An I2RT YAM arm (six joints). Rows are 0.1 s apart.
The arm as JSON. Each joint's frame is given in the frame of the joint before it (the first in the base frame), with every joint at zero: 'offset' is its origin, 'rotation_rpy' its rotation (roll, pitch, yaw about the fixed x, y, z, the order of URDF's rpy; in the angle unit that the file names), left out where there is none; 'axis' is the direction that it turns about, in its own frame. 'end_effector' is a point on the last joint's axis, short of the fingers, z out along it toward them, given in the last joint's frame.
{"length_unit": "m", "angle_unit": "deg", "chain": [
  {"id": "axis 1", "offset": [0.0, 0.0, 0.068], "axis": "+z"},
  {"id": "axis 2", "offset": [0.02, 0.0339, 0.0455], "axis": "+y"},
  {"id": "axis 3", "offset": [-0.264, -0.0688, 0.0], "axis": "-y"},
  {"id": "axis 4", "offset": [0.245, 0.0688, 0.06], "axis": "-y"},
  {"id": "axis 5", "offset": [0.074, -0.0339, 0.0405], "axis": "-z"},
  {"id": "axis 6", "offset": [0.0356, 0.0, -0.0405], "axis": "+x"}
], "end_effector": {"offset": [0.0, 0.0, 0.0], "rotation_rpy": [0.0, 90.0, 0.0]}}
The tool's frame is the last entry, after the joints.
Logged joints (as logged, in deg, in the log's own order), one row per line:
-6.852 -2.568 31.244 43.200 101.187 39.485
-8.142 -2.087 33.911 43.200 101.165 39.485
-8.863 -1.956 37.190 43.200 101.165 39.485
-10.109 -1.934 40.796 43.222 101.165 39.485
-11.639 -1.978 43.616 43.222 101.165 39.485
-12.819 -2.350 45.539 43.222 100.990 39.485
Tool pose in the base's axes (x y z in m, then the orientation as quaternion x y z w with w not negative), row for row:
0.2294 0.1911 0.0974 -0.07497 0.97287 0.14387 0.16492
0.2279 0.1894 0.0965 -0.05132 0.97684 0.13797 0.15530
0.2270 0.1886 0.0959 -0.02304 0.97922 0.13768 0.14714
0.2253 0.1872 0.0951 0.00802 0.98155 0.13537 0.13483
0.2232 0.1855 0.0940 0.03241 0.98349 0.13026 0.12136
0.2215 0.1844 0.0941 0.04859 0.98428 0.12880 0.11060
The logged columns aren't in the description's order. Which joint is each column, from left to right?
Columns, left to right: axis 4, axis 5, axis 6, axis 3, axis 2, axis 1.
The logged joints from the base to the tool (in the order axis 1, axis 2, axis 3, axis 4, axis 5, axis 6), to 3 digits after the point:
39.485 101.187 43.200 -6.852 -2.568 31.244
39.485 101.165 43.200 -8.142 -2.087 33.911
39.485 101.165 43.200 -8.863 -1.956 37.190
39.485 101.165 43.222 -10.109 -1.934 40.796
39.485 101.165 43.222 -11.639 -1.978 43.616
39.485 100.990 43.222 -12.819 -2.350 45.539

